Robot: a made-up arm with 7 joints.
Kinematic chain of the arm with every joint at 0, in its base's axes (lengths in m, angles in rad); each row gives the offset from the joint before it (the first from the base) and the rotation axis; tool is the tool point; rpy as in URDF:
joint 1: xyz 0 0 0.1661 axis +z
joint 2: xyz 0 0 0 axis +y
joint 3: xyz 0 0 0.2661 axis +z
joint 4: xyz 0.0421 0 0 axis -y
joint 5: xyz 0.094 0 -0.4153 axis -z
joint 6: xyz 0 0 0 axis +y
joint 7: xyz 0.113 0 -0.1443 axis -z
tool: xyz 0 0 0 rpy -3.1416 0 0
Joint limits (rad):
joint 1: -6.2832..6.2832
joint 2: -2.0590..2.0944
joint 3: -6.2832..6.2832
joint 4: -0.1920..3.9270
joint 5: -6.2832..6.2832
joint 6: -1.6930..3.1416
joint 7: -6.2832..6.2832
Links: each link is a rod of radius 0.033 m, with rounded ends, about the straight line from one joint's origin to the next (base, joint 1, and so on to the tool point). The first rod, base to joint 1, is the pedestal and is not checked.
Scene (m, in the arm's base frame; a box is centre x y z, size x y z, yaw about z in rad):
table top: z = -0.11
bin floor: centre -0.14 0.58 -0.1 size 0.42 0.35 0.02 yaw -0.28
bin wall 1: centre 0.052 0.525 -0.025 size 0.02 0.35 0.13 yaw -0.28
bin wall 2: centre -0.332 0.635 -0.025 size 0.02 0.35 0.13 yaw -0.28
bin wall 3: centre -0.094 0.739 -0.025 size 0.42 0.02 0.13 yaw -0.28
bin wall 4: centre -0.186 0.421 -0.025 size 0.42 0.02 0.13 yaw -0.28
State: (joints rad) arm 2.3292 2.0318 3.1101 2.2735 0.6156 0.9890 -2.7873
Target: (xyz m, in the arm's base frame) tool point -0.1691 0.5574 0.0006
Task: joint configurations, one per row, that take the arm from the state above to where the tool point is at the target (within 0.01 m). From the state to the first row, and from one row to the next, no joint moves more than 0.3 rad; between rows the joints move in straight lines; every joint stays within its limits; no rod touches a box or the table.
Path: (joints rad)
1: 2.2925 1.8533 3.0519 2.5080 0.5857 0.7186 -2.7873
2: 2.2558 1.6747 2.9938 2.7424 0.5557 0.4483 -2.7873
3: 2.2191 1.4962 2.9356 2.9769 0.5258 0.1779 -2.7873
4: 2.1824 1.3176 2.8775 3.2113 0.4959 -0.0925 -2.7873
5: 2.1456 1.1391 2.8193 3.4458 0.4659 -0.3629 -2.7873
6: 2.1089 0.9605 2.7612 3.6803 0.4360 -0.6332 -2.7873
7: 2.0722 0.7820 2.7030 3.9147 0.4061 -0.9036 -2.7873
8: 2.0633 1.0127 2.7305 3.9176 0.4069 -0.7758 -2.7873

